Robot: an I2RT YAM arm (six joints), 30 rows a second.
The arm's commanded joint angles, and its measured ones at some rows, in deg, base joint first. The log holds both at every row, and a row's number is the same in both.
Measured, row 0:
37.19, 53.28, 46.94, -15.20, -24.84, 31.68
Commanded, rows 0 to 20:
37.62, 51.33, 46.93, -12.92, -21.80, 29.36
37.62, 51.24, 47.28, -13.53, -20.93, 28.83
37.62, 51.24, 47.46, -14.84, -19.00, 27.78
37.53, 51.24, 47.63, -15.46, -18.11, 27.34
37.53, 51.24, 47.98, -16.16, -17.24, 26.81
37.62, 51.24, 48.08, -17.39, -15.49, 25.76
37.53, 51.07, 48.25, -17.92, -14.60, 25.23
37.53, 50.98, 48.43, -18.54, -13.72, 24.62
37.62, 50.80, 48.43, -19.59, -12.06, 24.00
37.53, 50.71, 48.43, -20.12, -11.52, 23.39
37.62, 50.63, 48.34, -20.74, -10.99, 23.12
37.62, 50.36, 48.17, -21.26, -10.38, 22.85
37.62, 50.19, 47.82, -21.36, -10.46, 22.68
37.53, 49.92, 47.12, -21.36, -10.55, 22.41
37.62, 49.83, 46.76, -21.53, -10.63, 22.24
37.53, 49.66, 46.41, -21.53, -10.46, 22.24
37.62, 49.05, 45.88, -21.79, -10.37, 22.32
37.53, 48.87, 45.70, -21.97, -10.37, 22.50
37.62, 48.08, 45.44, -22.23, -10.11, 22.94
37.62, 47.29, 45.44, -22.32, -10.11, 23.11
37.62, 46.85, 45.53, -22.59, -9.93, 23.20
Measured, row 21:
37.30, 49.56, 45.95, -21.04, -12.82, 23.99
